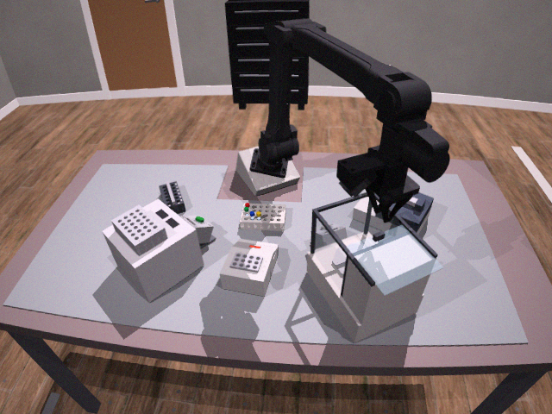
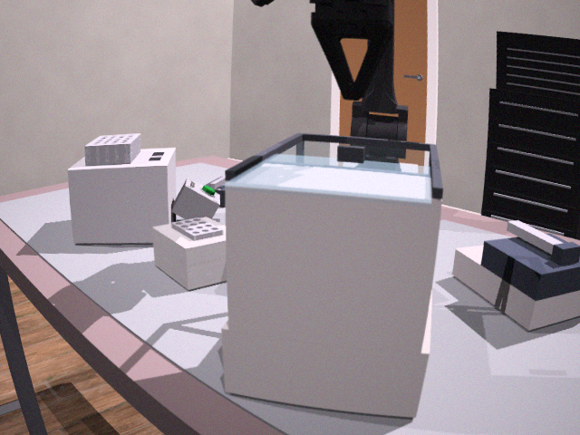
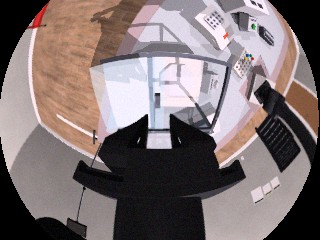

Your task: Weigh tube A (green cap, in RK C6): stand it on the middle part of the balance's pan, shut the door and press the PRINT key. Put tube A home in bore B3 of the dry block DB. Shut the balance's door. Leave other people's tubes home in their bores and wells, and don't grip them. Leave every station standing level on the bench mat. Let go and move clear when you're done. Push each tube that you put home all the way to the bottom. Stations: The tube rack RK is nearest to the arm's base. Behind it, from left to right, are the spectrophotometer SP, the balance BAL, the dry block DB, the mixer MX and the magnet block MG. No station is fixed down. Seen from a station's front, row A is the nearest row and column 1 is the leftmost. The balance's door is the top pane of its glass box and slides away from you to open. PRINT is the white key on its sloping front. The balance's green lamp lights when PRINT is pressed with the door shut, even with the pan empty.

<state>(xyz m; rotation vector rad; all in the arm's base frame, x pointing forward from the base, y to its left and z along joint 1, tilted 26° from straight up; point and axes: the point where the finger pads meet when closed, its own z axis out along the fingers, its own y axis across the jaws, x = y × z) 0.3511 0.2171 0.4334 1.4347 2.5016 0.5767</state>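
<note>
Right now the tube is 260 mm behind my hand, 350 mm to the right of it and 250 mm below it. From my hand the other things lie so: dry block: 50 mm behind, 300 mm to the right, 240 mm below; spectrophotometer: 310 mm behind, 90 mm to the left, 210 mm below; glass door pane: 30 mm ahead, 20 mm to the left, 60 mm below.
</note>
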